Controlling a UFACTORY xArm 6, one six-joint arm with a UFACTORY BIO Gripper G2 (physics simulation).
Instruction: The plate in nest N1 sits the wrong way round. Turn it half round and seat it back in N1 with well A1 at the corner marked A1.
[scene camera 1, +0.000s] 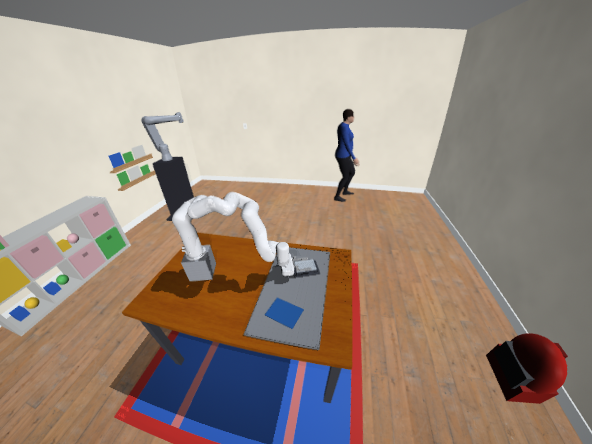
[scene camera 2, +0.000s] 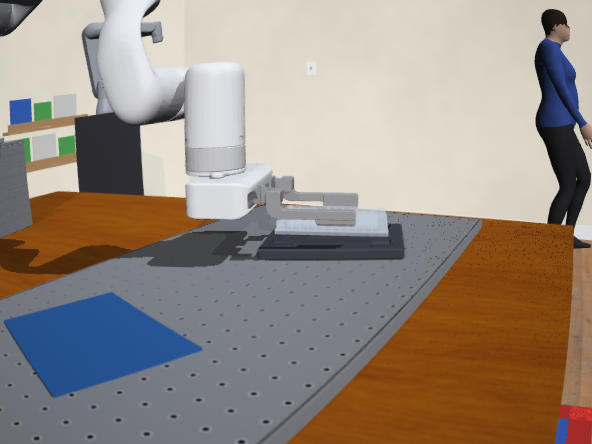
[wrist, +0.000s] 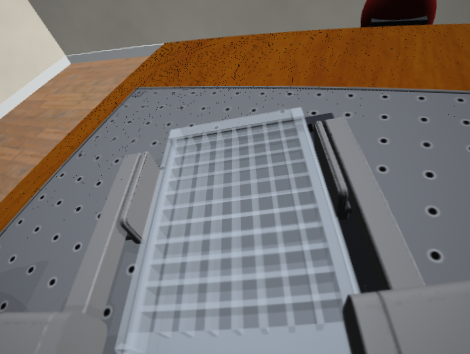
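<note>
The clear well plate is between the fingers of my gripper, which is shut on its long sides. The plate is roughly level and sits low over the dark nest. In scene camera 2 its lower edge appears slightly above the nest's front rim; contact is hard to tell. In the wrist view, dark nest shows past the plate's far right corner, and pegboard shows along its left side. The A1 mark and well A1 cannot be read.
The grey perforated board lies on the wooden table. A blue square lies on the board, nearer the front. A person stands beyond the table.
</note>
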